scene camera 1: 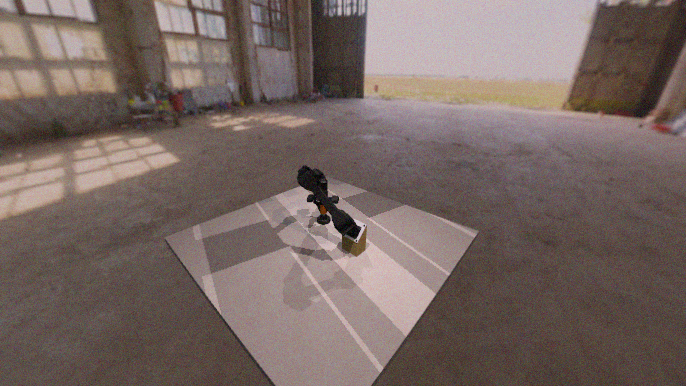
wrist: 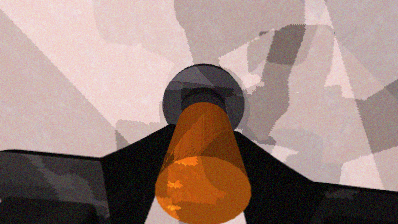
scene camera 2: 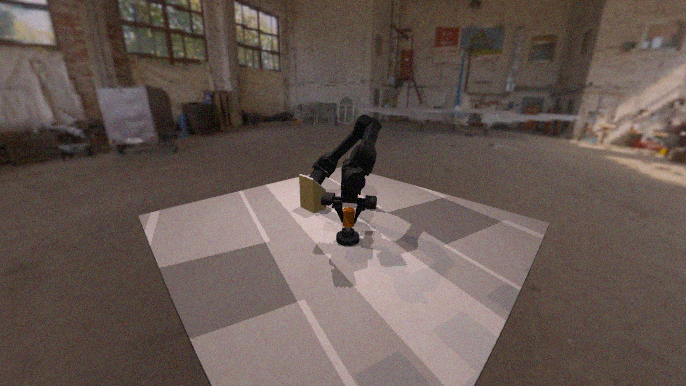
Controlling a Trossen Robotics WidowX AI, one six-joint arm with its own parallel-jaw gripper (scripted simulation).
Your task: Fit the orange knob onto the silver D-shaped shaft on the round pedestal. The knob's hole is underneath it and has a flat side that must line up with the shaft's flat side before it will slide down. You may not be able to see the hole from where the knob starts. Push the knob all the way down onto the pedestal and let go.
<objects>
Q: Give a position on a dark round pedestal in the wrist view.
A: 203, 82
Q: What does my gripper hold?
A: An orange knob.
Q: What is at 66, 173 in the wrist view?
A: My gripper.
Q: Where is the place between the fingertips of my gripper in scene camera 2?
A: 348, 222
</objects>
